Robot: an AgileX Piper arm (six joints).
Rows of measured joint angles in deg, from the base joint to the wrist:
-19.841 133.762 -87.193 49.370 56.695 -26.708
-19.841 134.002 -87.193 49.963 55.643 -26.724
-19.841 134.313 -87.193 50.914 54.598 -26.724
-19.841 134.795 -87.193 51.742 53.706 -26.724
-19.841 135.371 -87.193 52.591 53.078 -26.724
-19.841 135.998 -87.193 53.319 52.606 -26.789
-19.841 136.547 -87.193 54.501 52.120 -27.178
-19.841 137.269 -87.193 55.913 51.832 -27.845
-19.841 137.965 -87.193 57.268 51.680 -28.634
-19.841 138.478 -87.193 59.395 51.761 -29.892
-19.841 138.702 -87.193 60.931 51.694 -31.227
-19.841 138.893 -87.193 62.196 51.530 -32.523
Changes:
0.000 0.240 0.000 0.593 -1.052 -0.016
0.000 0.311 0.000 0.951 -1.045 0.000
0.000 0.482 0.000 0.828 -0.892 0.000
0.000 0.576 0.000 0.849 -0.628 0.000
0.000 0.627 0.000 0.728 -0.472 -0.065
0.000 0.549 0.000 1.182 -0.486 -0.389
0.000 0.722 0.000 1.412 -0.288 -0.667
0.000 0.696 0.000 1.355 -0.152 -0.789
0.000 0.513 0.000 2.127 0.081 -1.258
0.000 0.224 0.000 1.536 -0.067 -1.335
0.000 0.191 0.000 1.265 -0.164 -1.296

